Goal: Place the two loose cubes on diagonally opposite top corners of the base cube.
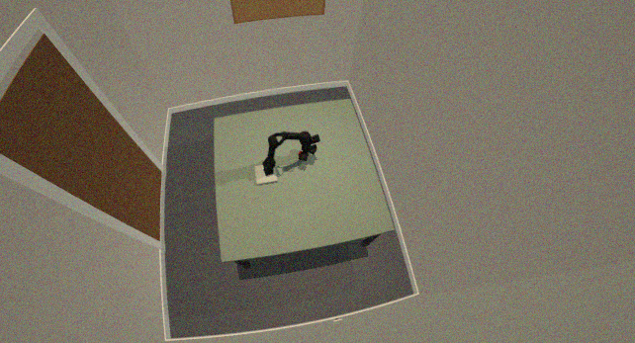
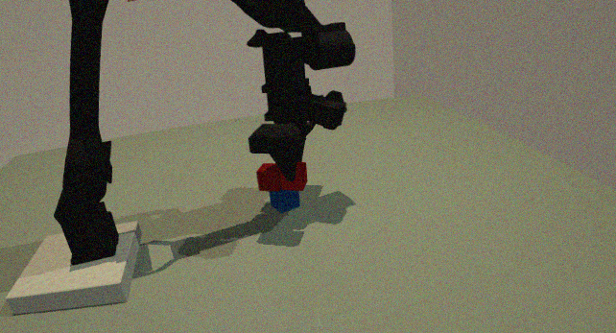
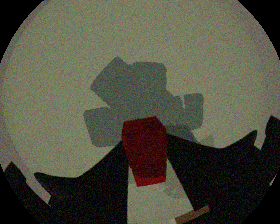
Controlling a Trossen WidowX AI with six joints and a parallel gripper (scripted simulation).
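The blue base cube is 2 cm behind my gripper tip, 1 cm to the left of it and 4 cm below it.
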